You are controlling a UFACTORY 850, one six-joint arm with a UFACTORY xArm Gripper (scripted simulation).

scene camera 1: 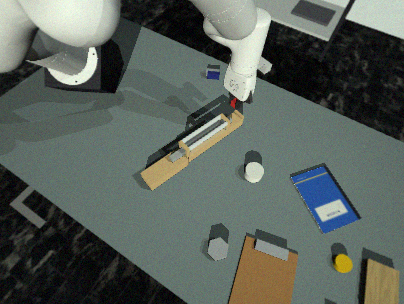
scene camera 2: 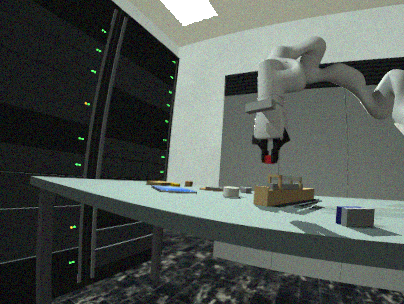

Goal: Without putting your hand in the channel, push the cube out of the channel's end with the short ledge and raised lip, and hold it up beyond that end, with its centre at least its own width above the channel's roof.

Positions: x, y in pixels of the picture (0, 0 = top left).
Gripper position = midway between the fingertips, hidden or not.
The gripper shows in scene camera 1 (235, 105) and in scene camera 2 (269, 162).
